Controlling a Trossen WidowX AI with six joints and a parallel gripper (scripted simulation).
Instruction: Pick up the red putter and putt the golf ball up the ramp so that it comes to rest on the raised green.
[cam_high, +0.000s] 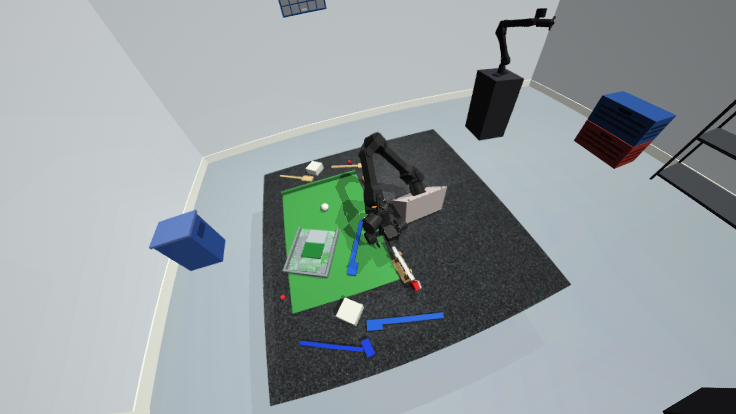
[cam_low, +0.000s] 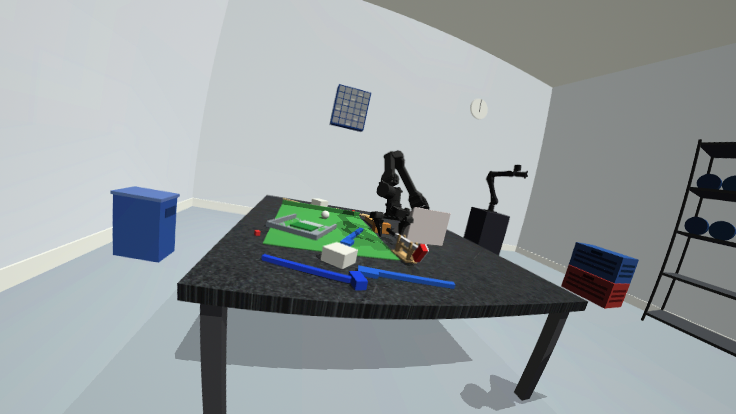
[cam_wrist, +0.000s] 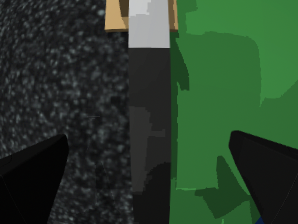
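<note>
The red putter is 11 cm to the left of my gripper tip, 3 cm behind it and 2 cm above it. The rest, counted from my gripper tip: white golf ball (31 cm to the right, 28 cm ahead, 1 cm below); then wooden stand (13 cm to the left, 3 cm behind).
</note>
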